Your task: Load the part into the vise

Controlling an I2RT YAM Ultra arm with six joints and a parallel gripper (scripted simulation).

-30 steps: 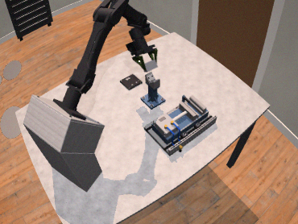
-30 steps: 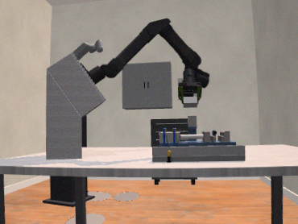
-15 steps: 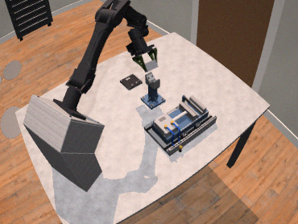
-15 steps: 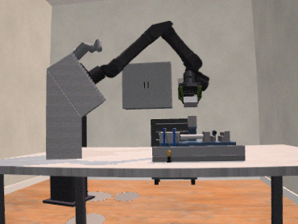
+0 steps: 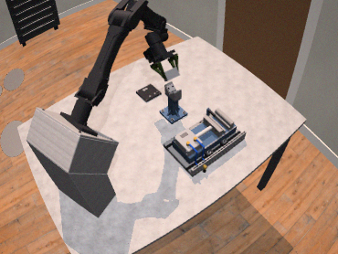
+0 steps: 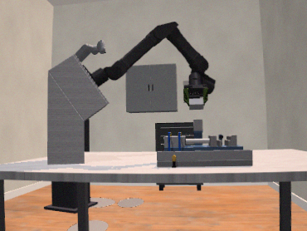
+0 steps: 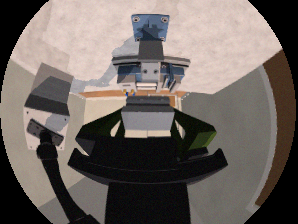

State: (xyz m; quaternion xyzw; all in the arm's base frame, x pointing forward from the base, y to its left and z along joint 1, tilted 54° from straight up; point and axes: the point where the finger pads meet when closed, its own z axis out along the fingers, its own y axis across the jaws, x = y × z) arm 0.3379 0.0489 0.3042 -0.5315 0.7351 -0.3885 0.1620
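The grey part lies 10 mm to the left of my hand and 10 mm below it. Also, from my hand: fixed jaw: 180 mm to the right, 160 mm ahead, 150 mm below; moving jaw: 190 mm to the right, 150 mm below, 100 mm ahead; air cylinder rod: 210 mm to the right, 150 mm below, 50 mm ahead.
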